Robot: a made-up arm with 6 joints. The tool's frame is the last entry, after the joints.
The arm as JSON. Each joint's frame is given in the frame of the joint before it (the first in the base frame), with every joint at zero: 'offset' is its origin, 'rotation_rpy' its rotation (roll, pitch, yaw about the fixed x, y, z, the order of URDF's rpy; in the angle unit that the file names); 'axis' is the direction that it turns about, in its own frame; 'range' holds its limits. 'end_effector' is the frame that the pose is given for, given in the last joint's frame.
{
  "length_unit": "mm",
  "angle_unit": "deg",
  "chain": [
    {
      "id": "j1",
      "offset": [
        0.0,
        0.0,
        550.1
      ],
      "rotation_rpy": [
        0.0,
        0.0,
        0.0
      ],
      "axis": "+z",
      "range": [
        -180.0,
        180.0
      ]
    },
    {
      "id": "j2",
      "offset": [
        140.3,
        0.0,
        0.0
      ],
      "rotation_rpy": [
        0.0,
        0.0,
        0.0
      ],
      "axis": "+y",
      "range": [
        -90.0,
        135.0
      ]
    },
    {
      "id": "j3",
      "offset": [
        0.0,
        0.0,
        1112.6
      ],
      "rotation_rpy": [
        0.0,
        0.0,
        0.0
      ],
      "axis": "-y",
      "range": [
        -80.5,
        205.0
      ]
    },
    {
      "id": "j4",
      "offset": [
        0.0,
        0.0,
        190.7
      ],
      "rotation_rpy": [
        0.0,
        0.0,
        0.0
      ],
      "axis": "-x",
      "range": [
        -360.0,
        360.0
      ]
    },
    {
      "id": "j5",
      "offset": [
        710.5,
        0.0,
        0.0
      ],
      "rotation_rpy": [
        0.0,
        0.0,
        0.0
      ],
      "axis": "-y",
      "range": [
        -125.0,
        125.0
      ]
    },
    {
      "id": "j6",
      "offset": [
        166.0,
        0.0,
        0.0
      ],
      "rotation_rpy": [
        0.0,
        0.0,
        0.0
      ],
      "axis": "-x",
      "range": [
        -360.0,
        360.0
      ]
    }
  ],
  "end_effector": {
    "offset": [
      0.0,
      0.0,
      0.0
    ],
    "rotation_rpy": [
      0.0,
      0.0,
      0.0
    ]
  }
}
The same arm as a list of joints. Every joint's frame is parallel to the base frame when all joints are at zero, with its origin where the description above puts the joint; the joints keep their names.
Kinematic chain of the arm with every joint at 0, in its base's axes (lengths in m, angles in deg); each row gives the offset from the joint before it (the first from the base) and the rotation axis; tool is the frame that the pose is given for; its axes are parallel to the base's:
j1: xyz 0 0 0.5501 axis +z
j2: xyz 0.1403 0 0 axis +y
j3: xyz 0 0 1.1126 axis -y
j4: xyz 0 0 0.1907 axis -x
j5: xyz 0.7105 0 0 axis -y
j6: xyz 0.166 0 0 axis -x
tool: xyz 0 0 0
Joint limits (deg, base to tool): -180..180 -90..135 -80.5..205 -360..360 -125..125 -360..360

